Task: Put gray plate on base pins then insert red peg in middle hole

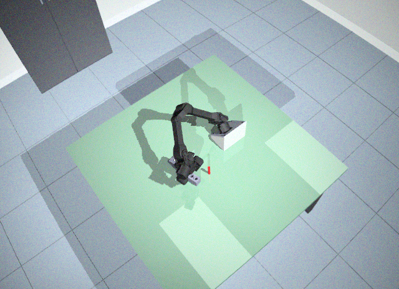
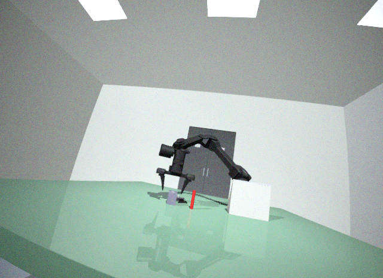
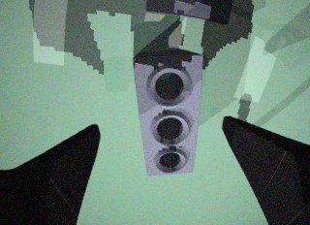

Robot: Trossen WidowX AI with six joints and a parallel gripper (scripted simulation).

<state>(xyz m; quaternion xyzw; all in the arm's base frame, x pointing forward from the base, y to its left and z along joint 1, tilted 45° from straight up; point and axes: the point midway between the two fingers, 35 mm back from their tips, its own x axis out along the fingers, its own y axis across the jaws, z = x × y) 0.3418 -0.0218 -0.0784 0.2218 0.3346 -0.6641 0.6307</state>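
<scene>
My gripper tip is 10 mm past the gray plate and 10 mm above it. Round my gripper tip: red peg (110 mm behind, 50 mm to the left, 10 mm below).
</scene>
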